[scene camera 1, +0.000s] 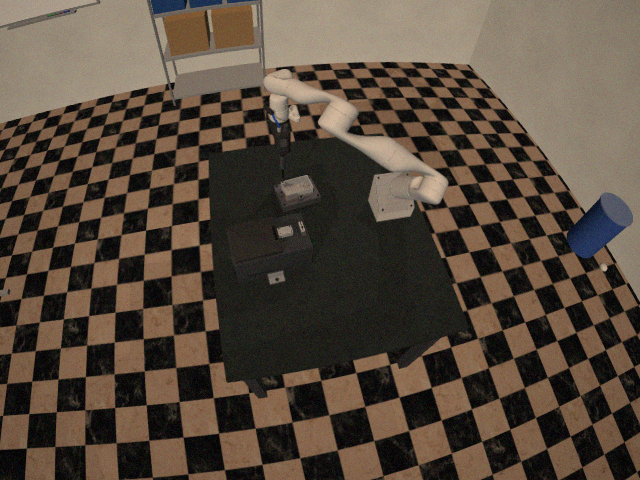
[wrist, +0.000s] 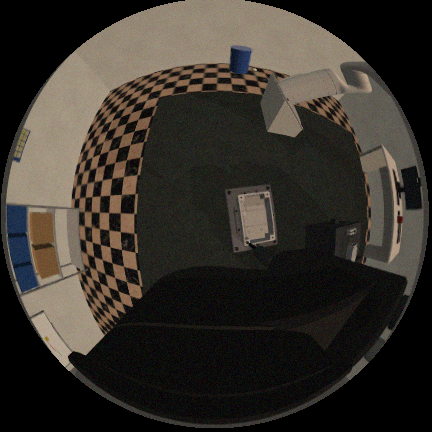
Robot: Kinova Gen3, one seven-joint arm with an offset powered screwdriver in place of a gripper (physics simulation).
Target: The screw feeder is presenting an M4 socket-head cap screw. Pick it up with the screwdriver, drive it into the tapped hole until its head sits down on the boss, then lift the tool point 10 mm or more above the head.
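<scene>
There is a grey base plate point(wrist: 230, 201) here, and it sits 34 cm from the lens.
</scene>
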